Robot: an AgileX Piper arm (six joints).
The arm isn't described. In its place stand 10 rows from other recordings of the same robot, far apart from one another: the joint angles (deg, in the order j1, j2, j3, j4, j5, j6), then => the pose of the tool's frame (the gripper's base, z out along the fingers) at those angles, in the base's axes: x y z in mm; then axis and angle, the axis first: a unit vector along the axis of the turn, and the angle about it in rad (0 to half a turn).
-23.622 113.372 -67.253 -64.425 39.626 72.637 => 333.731, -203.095, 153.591, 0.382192, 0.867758, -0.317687, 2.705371
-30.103 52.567 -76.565 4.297 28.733 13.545 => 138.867, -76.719, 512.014, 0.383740, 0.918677, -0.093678, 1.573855
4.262 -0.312 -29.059 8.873 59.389 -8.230 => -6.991, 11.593, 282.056, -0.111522, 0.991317, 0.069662, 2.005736
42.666 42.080 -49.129 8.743 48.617 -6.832 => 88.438, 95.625, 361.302, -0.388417, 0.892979, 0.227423, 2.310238
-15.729 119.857 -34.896 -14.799 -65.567 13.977 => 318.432, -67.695, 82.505, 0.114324, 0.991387, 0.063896, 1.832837
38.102 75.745 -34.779 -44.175 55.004 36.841 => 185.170, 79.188, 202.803, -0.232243, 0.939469, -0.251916, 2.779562
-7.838 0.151 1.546 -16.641 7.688 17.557 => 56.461, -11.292, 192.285, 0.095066, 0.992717, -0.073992, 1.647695
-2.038 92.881 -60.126 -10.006 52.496 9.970 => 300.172, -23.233, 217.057, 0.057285, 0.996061, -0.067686, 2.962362
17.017 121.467 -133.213 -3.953 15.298 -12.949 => 483.466, 146.236, 439.348, -0.281581, 0.959513, -0.006814, 1.545031
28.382 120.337 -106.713 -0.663 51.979 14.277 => 415.518, 223.558, 252.067, -0.124622, 0.988122, 0.089918, 2.660459
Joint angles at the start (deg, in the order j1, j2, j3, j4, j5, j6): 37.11, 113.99, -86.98, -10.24, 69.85, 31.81
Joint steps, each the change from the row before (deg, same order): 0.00, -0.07, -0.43, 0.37, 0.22, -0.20; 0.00, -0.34, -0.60, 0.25, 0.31, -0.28; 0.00, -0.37, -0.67, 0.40, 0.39, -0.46; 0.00, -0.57, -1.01, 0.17, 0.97, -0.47; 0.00, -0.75, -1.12, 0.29, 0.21, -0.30; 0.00, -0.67, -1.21, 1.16, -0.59, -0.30; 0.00, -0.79, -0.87, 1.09, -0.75, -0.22; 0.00, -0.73, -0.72, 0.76, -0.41, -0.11; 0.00, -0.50, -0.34, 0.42, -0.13, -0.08; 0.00, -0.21, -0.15, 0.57, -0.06, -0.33; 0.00, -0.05, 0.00, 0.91, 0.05, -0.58; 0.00, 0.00, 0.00, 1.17, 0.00, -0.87; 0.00, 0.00, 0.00, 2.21, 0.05, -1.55
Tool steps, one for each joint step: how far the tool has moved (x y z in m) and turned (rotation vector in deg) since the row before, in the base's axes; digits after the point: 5 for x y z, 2 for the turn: 0.00027, 0.00086, 0.00219, 0.42, 0.00, 0.02; 0.00032, 0.00067, 0.00478, 0.53, -0.34, 0.14; 0.00014, 0.00080, 0.00527, 0.64, -0.25, 0.26; 0.00001, 0.00022, 0.00817, 0.42, -0.37, 0.26; 0.00060, 0.00097, 0.00990, 1.18, -1.13, 0.18; 0.00082, 0.00284, 0.00975, 2.36, -1.25, 0.07; 0.00007, 0.00215, 0.00928, 2.28, -1.26, 0.05; -0.00035, 0.00118, 0.00830, 1.70, -1.03, 0.00; -0.00065, 0.00030, 0.00500, 0.90, -0.52, 0.01; -0.00063, 0.00059, 0.00209, 0.64, -0.01, 0.23; -0.00099, 0.00095, 0.00023, 0.61, 0.51, 0.41; -0.00107, 0.00138, -0.00010, 0.77, 0.64, 0.66; -0.00206, 0.00257, -0.00010, 1.47, 1.22, 1.15
